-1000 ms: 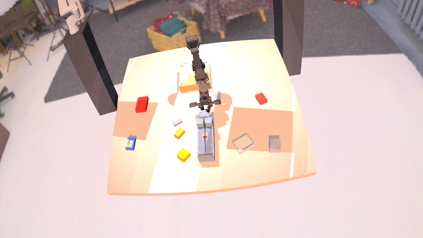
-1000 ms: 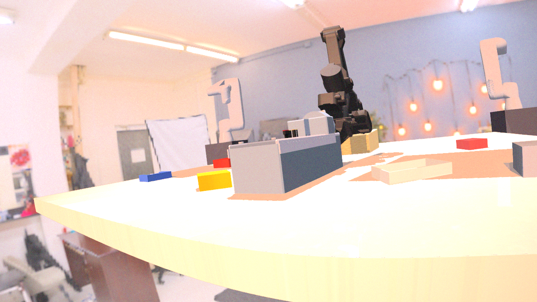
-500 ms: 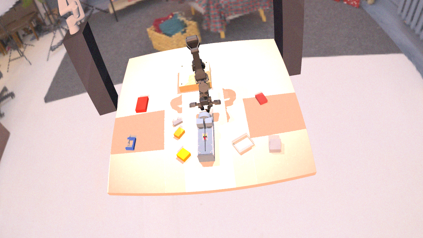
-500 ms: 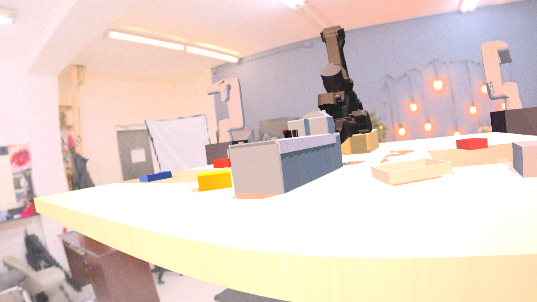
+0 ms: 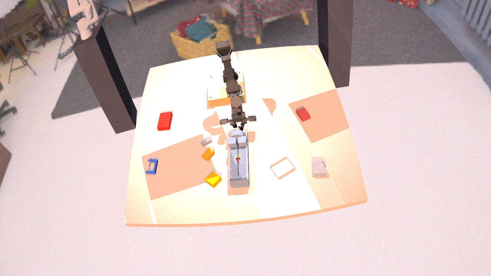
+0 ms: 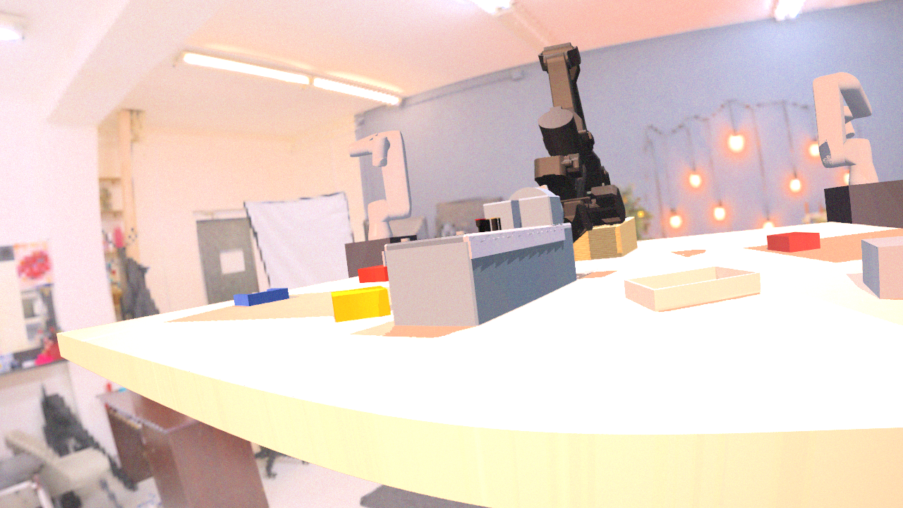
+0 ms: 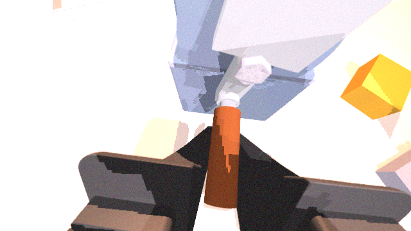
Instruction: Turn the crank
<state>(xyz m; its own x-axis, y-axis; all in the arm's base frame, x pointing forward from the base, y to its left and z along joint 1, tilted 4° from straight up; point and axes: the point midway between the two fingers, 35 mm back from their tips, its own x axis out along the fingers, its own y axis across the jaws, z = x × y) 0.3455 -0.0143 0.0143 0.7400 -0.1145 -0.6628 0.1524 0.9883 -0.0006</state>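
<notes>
Now: gripper tip 3 cm below the orange crank handle and 2 cm past it. Also, from my gripper tip: shallow white tray (23 cm ahead, 17 cm to the left, 3 cm below); red pointer (18 cm ahead, 5 cm above, 4 cm to the right); yellow cube (22 cm ahead, 18 cm to the right, 2 cm below).
</notes>
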